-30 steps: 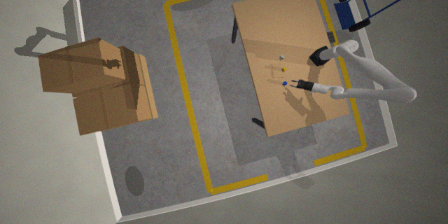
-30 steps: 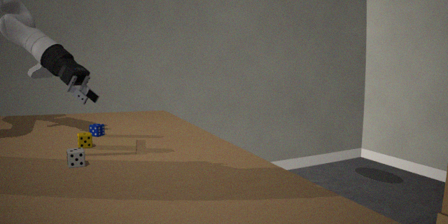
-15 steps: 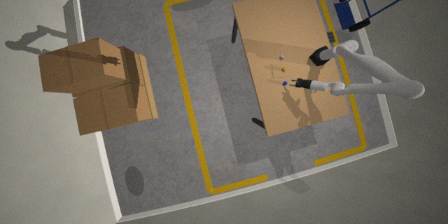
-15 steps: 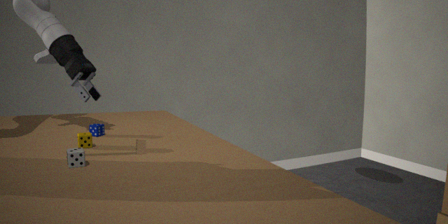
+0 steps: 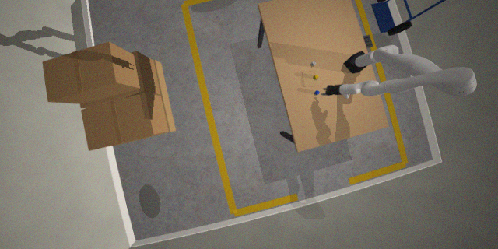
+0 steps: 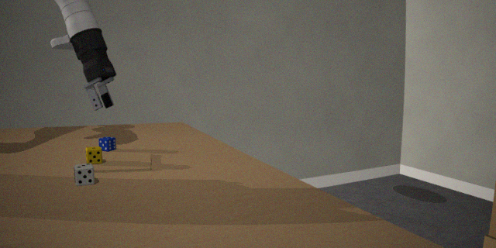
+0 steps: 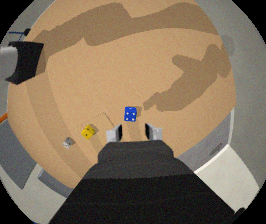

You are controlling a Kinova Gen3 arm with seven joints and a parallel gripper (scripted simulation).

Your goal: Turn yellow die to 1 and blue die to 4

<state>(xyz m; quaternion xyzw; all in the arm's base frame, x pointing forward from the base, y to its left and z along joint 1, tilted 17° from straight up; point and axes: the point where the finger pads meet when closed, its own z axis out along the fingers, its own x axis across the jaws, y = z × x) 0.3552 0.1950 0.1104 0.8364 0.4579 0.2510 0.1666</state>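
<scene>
Now: hand 10 mm short of the blue die, 10 mm to the left of it and 100 mm above it. The rest, counted from my hand: white die 10 mm behind, 280 mm to the right, 100 mm below; then tan mat 40 mm ahead, 150 mm to the right, 120 mm below; then yellow die 10 mm behind, 150 mm to the right, 100 mm below.
</scene>
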